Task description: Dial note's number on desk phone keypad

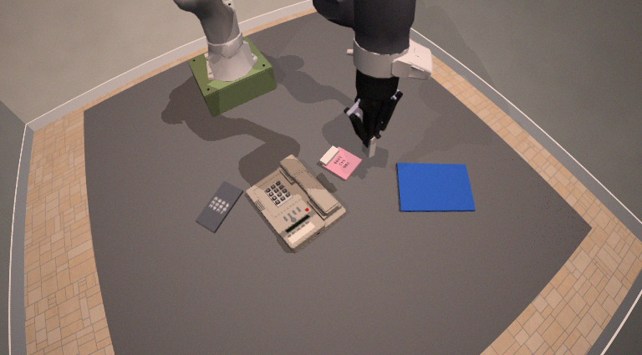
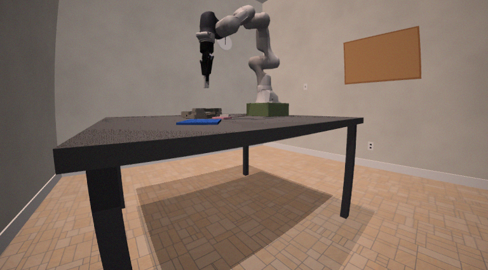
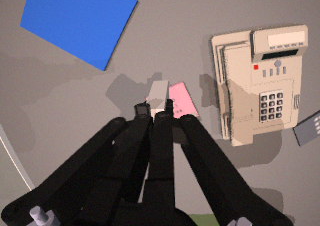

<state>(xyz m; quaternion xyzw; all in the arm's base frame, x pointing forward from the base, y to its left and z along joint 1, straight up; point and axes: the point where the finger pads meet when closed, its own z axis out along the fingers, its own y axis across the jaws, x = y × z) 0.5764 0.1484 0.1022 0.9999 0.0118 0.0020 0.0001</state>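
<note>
Right now the handset is 16 cm below my hand, 13 cm to the right of it and 7 cm behind it. Also, from my hand: pink note 20 cm below, 10 cm behind; blue mat 20 cm below, 18 cm to the left, 11 cm ahead.
</note>
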